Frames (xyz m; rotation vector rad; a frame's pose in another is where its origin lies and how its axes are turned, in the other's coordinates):
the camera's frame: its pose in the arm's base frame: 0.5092 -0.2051 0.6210 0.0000 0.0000 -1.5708
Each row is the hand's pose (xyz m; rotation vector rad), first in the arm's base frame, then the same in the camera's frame.
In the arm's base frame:
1: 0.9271 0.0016 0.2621 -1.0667 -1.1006 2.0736
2: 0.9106 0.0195 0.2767 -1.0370 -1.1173 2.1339
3: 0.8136 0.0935 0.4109 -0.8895 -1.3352 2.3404
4: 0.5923 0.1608 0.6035 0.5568 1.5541 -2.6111
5: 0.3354 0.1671 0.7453 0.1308 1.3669 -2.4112
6: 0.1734 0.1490 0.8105 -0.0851 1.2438 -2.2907
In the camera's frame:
1: -0.2067 0.4179 -0.3589 -0.0231 1.4790 -1.9240
2: -0.2246 0.4014 -0.3443 -0.0536 1.4373 -1.8883
3: -0.2986 0.3044 -0.2101 -0.2691 1.3433 -1.6756
4: -0.3659 0.0831 -0.0175 -0.5256 1.1124 -1.3334
5: -0.3722 -0.1738 0.1243 -0.6812 0.8253 -1.0451
6: -0.3541 -0.3358 0.1895 -0.7495 0.6535 -0.8899

